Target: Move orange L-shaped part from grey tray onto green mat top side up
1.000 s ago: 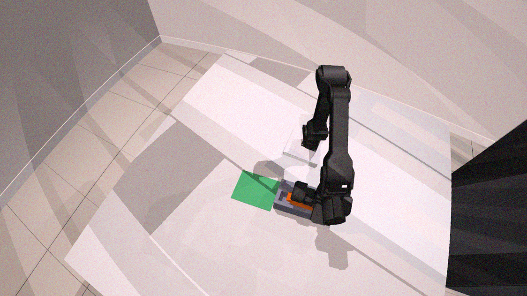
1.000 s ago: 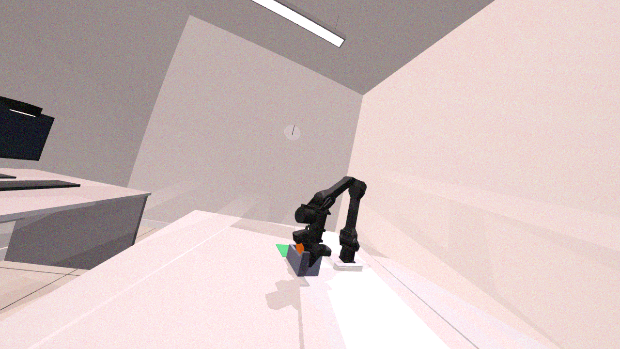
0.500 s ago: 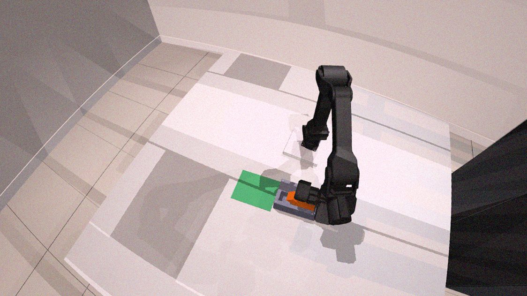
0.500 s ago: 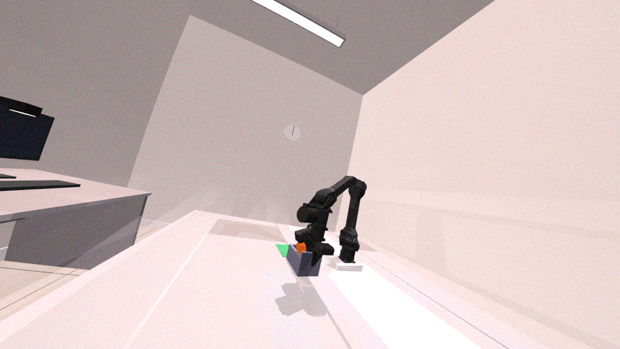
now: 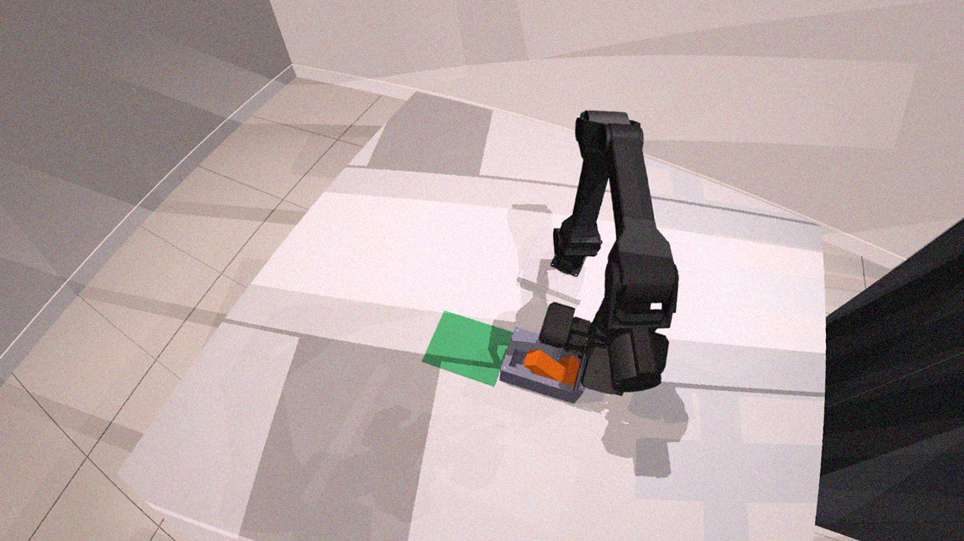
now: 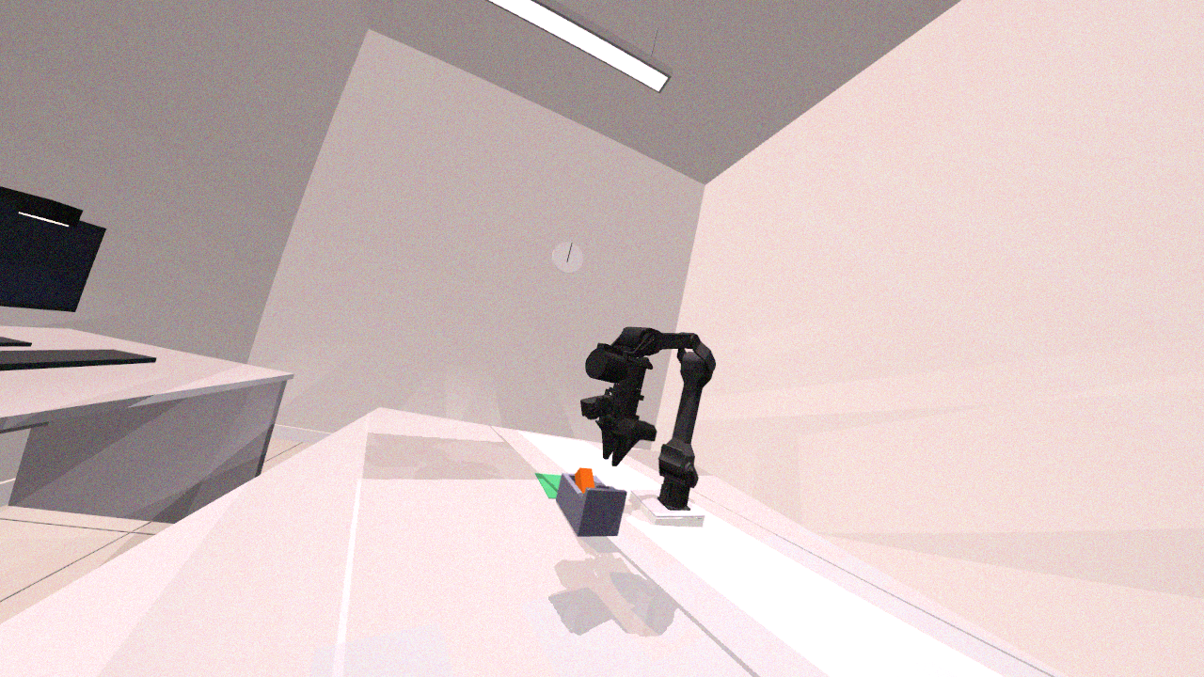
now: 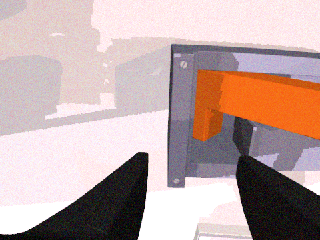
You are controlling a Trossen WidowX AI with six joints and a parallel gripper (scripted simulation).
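My gripper tip is now 10 cm above the orange L-shaped part and 4 cm to the left of it. From my gripper tip the other things lie so: green mat: 22 cm to the right, 16 cm below, 2 cm ahead.
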